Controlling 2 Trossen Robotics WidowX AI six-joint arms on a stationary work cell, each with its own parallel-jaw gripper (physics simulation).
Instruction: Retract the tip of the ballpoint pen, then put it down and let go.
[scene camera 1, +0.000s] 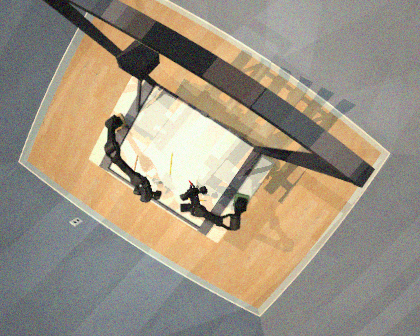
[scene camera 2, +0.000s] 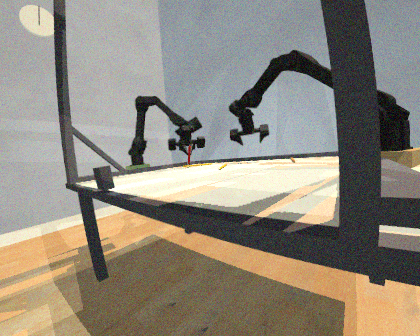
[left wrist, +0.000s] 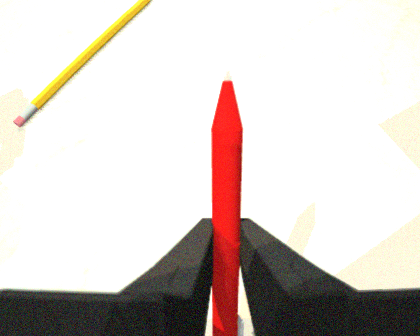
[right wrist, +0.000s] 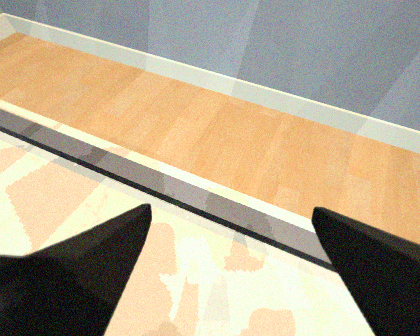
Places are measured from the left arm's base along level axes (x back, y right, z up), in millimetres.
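Pixels of known places: left gripper, fingertip midpoint: (scene camera 1: 191, 183) (scene camera 2: 189, 154) (left wrist: 225, 228); right gripper, fingertip midpoint: (scene camera 2: 251, 144) (right wrist: 231, 212); left arm's base at its link origin: (scene camera 1: 241, 201) (scene camera 2: 137, 164); right arm's base at its link origin: (scene camera 1: 117, 122) (scene camera 2: 390, 150).
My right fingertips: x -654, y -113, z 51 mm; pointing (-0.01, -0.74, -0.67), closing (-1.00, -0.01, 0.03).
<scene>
For each thing: its top centre in the pictures, then the offset to it from my right fingertips. "spot": a spot on its surface instead. Level surfaces: height alone.
- yellow pencil at its top centre: (left wrist: 95, 40) dx +96, dy +265, dz -80 mm
- yellow stick at a spot on its surface: (scene camera 1: 171, 164) spot: dx +99, dy +263, dz -85 mm
- orange stick at its top centre: (scene camera 1: 134, 166) dx -175, dy +188, dz -82 mm
- white table at its surface level: dz -89 mm
The red ballpoint pen (scene camera 1: 190, 183) (scene camera 2: 189, 155) (left wrist: 226, 170) is held nearly upright, point down; its lower end is at or just above the table top in scene camera 2, and contact cannot be told. A small pale tip shows at its pointed end in the left wrist view. Its rear end is out of sight there. My left gripper (scene camera 2: 188, 147) (left wrist: 225, 228) is shut on the pen, one finger on each side of the barrel. My right gripper (scene camera 2: 251, 140) (right wrist: 231, 212) is open and empty, above the table near its edge, apart from the pen.
A yellow pencil (left wrist: 82, 61) with a pink eraser lies at the upper left of the left wrist view. Scene camera 1 shows a yellow stick (scene camera 1: 171, 164) and an orange stick (scene camera 1: 136, 162) on the white table (scene camera 2: 150, 190). A dark frame post (scene camera 2: 357, 125) stands at the right.
</scene>
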